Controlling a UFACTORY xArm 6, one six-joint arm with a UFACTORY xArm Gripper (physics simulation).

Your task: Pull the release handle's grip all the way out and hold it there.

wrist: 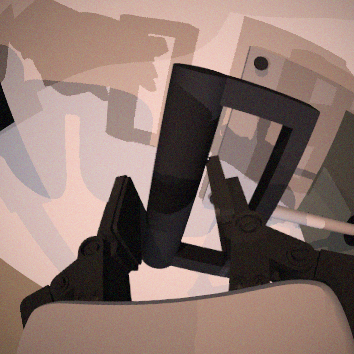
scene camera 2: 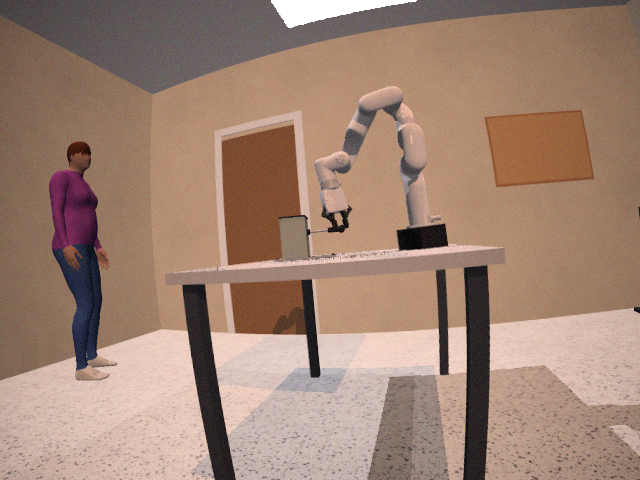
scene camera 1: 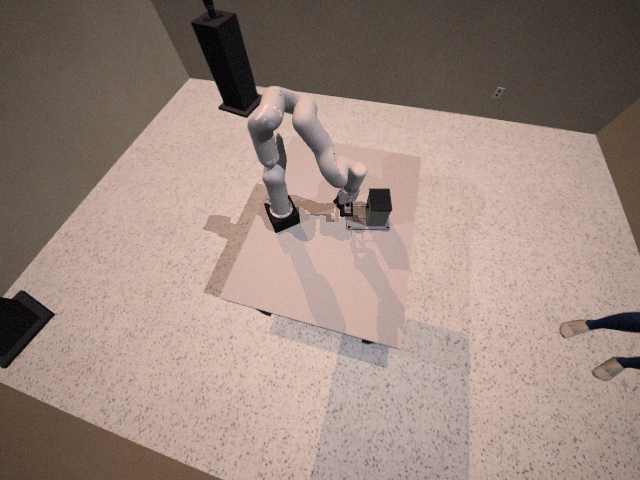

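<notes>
The release handle's grip (wrist: 182,145) is a thick dark bar of a black rectangular loop. A thin light rod (wrist: 320,219) (scene camera 2: 319,231) joins the loop to the grey-green box (scene camera 1: 378,207) (scene camera 2: 294,237) with a dark top. A length of rod shows between the box and the loop. My gripper (wrist: 172,186) (scene camera 2: 339,228) is shut on the grip near its lower end, one finger outside the loop and the other through its opening. The grip is held above the base plate, on the robot's side of the box. In scene camera 1 the loop is small beside the fingers.
The box stands on a light base plate (scene camera 1: 356,227) with dark bolts, on the table (scene camera 1: 310,289) (scene camera 2: 361,268). The arm's black base (scene camera 1: 283,222) (scene camera 2: 421,237) stands on the same table. A person (scene camera 2: 74,217) stands on the floor beyond the table.
</notes>
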